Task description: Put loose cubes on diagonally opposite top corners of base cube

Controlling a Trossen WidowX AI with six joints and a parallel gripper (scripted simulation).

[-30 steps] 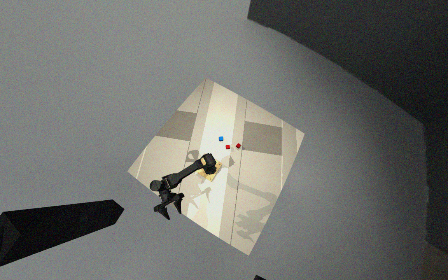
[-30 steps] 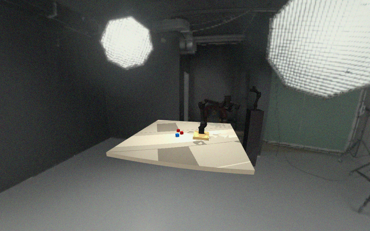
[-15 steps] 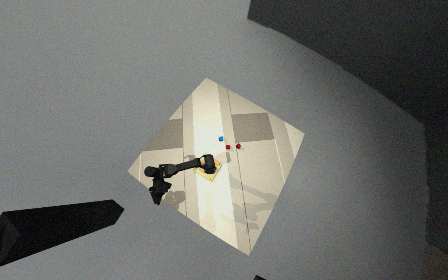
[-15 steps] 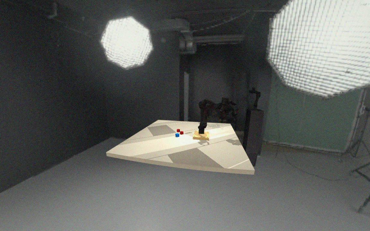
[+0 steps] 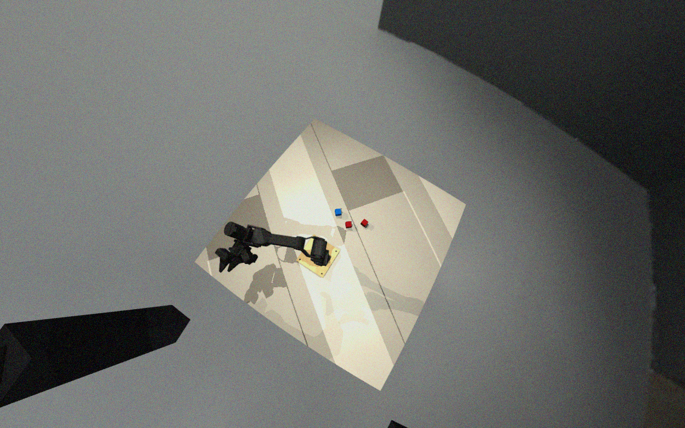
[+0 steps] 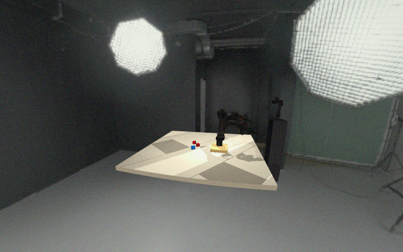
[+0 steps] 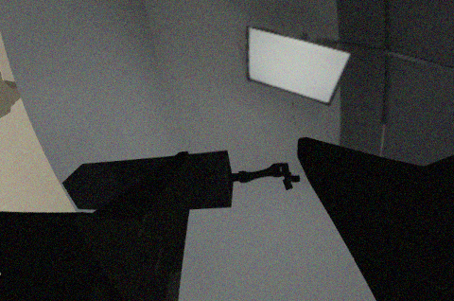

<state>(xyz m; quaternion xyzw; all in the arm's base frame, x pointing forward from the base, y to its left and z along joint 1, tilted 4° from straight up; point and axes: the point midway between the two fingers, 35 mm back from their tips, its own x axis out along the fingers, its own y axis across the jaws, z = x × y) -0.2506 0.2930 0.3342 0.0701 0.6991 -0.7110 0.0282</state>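
The blue base cube lies 590 mm ahead of my gripper tip, 240 mm to the right of it and 320 mm below it.
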